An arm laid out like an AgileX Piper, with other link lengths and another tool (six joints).
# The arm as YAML. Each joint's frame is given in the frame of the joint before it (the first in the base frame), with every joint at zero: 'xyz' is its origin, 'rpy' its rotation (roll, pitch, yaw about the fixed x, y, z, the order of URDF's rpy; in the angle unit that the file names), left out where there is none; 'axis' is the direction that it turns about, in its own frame. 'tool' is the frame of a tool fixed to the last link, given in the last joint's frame.
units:
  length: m
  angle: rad
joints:
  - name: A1
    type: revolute
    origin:
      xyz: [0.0, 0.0, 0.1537]
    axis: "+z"
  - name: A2
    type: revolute
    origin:
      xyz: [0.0, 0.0, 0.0]
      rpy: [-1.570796, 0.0, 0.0]
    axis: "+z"
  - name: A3
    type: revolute
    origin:
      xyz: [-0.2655, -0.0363, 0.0]
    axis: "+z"
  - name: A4
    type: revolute
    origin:
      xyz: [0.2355, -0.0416, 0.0]
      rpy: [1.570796, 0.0, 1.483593]
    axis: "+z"
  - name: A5
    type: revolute
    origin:
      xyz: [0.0, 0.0, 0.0]
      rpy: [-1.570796, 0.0, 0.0]
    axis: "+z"
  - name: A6
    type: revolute
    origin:
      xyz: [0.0, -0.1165, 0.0]
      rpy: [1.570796, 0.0, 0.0]
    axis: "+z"
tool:
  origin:
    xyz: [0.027, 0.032, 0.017]
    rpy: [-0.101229, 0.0, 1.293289]
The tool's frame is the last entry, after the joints.
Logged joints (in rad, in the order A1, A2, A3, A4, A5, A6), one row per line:
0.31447 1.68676 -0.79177 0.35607 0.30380 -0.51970
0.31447 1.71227 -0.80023 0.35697 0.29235 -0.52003
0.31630 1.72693 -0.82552 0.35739 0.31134 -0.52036
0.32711 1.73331 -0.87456 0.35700 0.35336 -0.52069
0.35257 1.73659 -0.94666 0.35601 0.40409 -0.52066
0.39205 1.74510 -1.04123 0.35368 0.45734 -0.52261
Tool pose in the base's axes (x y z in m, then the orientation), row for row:
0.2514 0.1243 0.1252 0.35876 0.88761 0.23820 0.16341
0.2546 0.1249 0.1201 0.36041 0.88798 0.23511 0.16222
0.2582 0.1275 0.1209 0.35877 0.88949 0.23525 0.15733
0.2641 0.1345 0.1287 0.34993 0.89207 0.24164 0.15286
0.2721 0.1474 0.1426 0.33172 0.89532 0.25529 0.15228
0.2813 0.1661 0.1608 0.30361 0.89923 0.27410 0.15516
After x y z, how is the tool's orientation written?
As a quaternion, x y z w.
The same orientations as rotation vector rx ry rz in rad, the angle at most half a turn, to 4 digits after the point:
1.0231 2.5311 0.6793
1.0284 2.5339 0.6709
1.0265 2.5451 0.6731
1.0037 2.5588 0.6931
0.9518 2.5689 0.7325
0.8698 2.5760 0.7852

